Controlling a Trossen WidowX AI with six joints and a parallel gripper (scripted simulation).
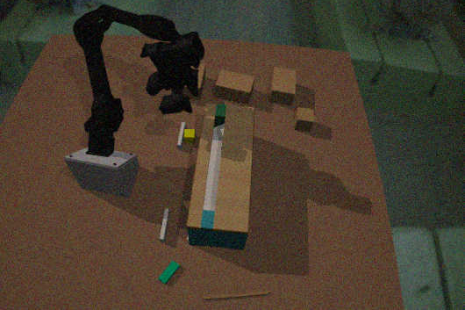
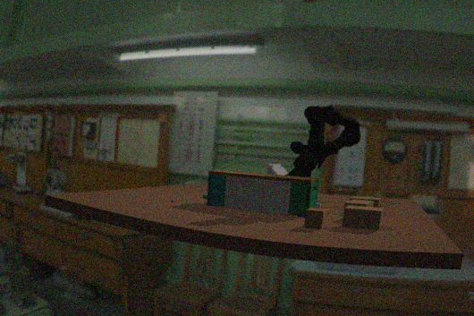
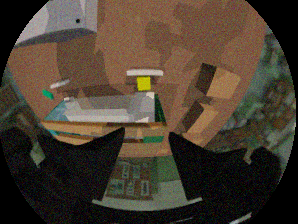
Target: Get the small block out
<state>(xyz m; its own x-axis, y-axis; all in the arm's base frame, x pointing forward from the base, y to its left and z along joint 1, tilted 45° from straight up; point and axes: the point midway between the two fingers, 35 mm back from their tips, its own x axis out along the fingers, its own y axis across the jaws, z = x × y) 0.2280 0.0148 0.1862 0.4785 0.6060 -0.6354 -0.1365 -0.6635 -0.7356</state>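
The yellow block is 150 mm below my gripper tip and 20 mm behind it. From my gripper tip the other things lie so: thin stick: 470 mm to the right, 160 mm below, 150 mm ahead; then green tile: 430 mm to the right, 160 mm below, 20 mm behind; then long box: 150 mm to the right, 100 mm below, 60 mm ahead.
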